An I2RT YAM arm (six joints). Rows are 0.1 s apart.
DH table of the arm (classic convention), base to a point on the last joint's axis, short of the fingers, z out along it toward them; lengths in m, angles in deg. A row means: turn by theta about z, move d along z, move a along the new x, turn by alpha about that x. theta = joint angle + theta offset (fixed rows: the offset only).
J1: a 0.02  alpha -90  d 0.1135  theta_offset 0
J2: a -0.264  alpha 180  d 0  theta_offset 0
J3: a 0.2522  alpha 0  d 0  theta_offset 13.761
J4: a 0.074  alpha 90  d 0  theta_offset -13.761
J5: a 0  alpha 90  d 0  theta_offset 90
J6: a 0  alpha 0  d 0.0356  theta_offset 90
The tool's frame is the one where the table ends.
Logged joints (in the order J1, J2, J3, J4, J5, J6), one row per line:
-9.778, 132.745, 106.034, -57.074, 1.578, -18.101
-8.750, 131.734, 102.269, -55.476, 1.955, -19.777
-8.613, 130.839, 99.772, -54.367, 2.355, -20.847
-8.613, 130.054, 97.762, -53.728, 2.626, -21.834
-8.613, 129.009, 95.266, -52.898, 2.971, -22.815
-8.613, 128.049, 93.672, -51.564, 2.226, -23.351
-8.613, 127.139, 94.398, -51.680, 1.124, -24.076
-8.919, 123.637, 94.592, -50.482, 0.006, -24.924
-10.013, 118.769, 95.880, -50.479, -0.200, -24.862
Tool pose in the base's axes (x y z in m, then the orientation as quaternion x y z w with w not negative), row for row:
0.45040, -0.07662, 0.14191, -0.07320, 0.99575, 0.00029, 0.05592
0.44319, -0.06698, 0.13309, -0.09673, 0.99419, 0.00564, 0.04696
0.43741, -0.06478, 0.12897, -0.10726, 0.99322, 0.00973, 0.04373
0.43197, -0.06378, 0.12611, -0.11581, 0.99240, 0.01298, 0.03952
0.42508, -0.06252, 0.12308, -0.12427, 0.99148, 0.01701, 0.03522
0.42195, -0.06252, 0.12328, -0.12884, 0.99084, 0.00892, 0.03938
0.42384, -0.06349, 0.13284, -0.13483, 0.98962, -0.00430, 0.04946
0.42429, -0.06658, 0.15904, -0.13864, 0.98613, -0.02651, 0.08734
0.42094, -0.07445, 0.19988, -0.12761, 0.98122, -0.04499, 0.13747
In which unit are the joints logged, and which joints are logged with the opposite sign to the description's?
The joints are logged in degrees. Opposite sign: J5.
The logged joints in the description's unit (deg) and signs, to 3 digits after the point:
-9.778, 132.745, 106.034, -57.074, -1.578, -18.101
-8.750, 131.734, 102.269, -55.476, -1.955, -19.777
-8.613, 130.839, 99.772, -54.367, -2.355, -20.847
-8.613, 130.054, 97.762, -53.728, -2.626, -21.834
-8.613, 129.009, 95.266, -52.898, -2.971, -22.815
-8.613, 128.049, 93.672, -51.564, -2.226, -23.351
-8.613, 127.139, 94.398, -51.680, -1.124, -24.076
-8.919, 123.637, 94.592, -50.482, -0.006, -24.924
-10.013, 118.769, 95.880, -50.479, 0.200, -24.862

